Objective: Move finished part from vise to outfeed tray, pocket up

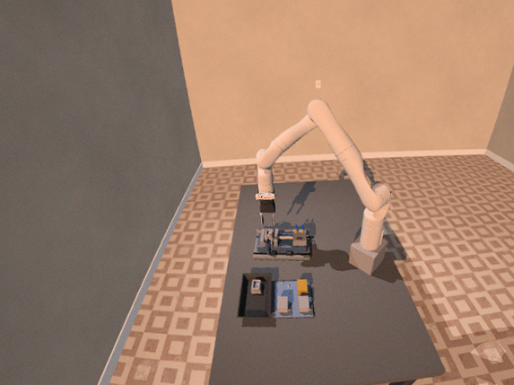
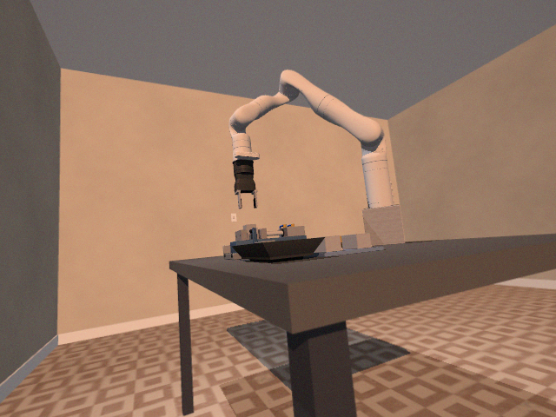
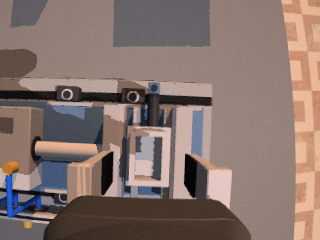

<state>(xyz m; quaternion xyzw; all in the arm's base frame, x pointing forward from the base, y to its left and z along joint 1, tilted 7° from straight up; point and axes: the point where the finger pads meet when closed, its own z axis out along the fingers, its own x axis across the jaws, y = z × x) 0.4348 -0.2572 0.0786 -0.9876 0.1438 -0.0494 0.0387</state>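
Right now the vise is 150 mm below my hand, 60 mm behind it and 20 mm to the left of it. Also, from my hand: blue fixture plate 350 mm to the left, 190 mm below, 30 mm behind; then orange block 320 mm to the left, 170 mm below, 90 mm behind.
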